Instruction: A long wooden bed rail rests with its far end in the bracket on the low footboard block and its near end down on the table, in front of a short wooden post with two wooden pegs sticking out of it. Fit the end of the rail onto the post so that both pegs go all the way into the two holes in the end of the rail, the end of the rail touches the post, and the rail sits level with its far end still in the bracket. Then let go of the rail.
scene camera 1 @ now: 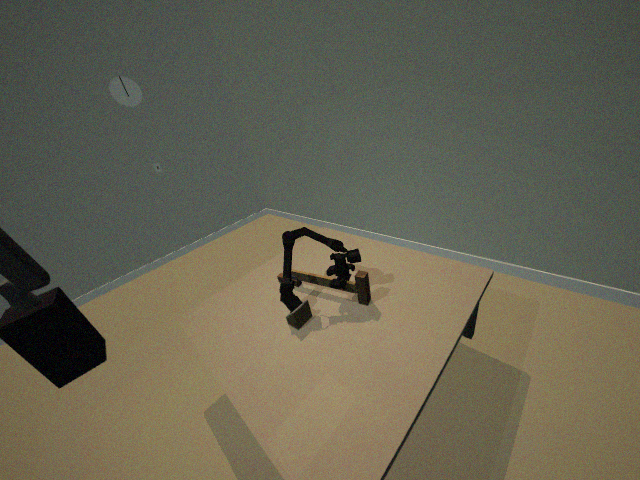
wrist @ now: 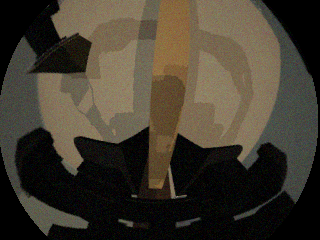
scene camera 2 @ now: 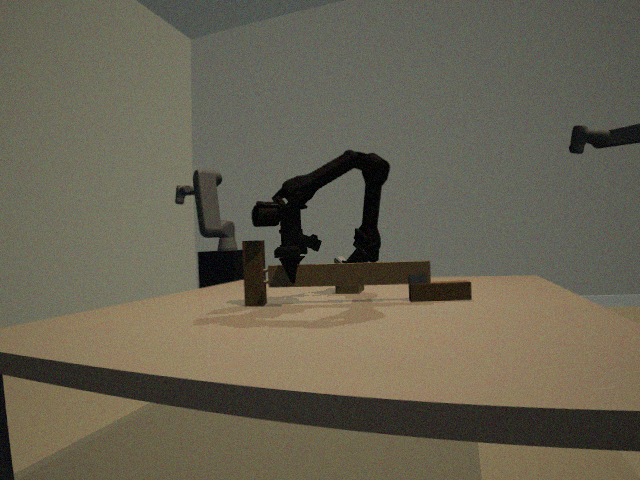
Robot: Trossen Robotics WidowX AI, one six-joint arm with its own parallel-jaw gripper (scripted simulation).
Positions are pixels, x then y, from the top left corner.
Scene:
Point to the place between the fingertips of my gripper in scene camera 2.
293,282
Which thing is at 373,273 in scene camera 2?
A wooden rail.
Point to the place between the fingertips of my gripper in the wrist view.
159,129

